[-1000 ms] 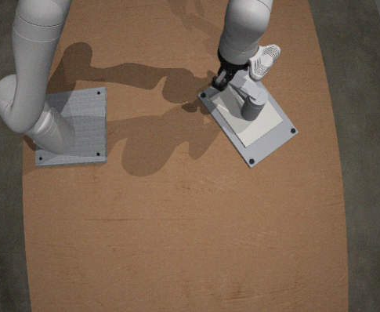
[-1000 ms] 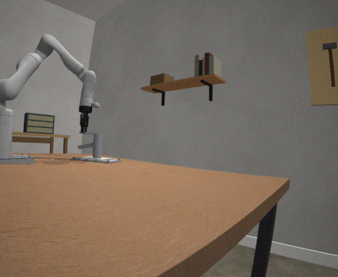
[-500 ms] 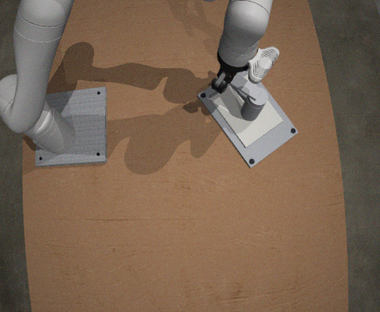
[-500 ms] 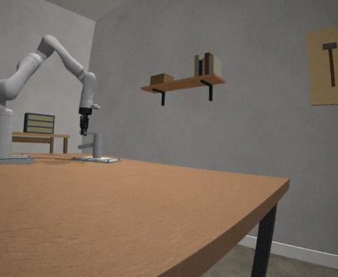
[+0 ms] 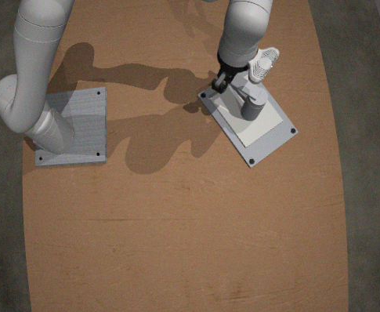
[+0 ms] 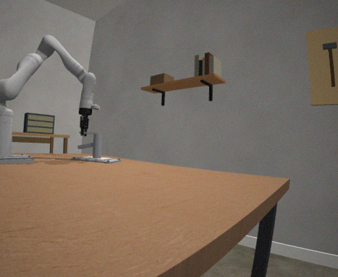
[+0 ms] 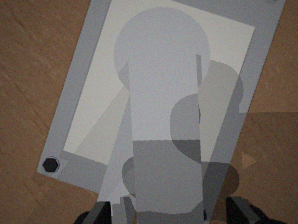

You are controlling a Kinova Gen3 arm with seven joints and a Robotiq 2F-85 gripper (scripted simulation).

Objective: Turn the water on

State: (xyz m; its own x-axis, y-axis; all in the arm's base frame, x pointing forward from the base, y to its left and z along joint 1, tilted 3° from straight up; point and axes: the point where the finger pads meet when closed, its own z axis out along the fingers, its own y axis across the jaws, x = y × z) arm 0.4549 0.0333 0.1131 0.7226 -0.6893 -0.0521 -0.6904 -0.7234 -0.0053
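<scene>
The flat lever is 20 mm ahead of my hand and 20 mm to the right of it. The rest, counted from my hand: tap (40 mm ahead, 40 mm to the right, 50 mm below).
</scene>
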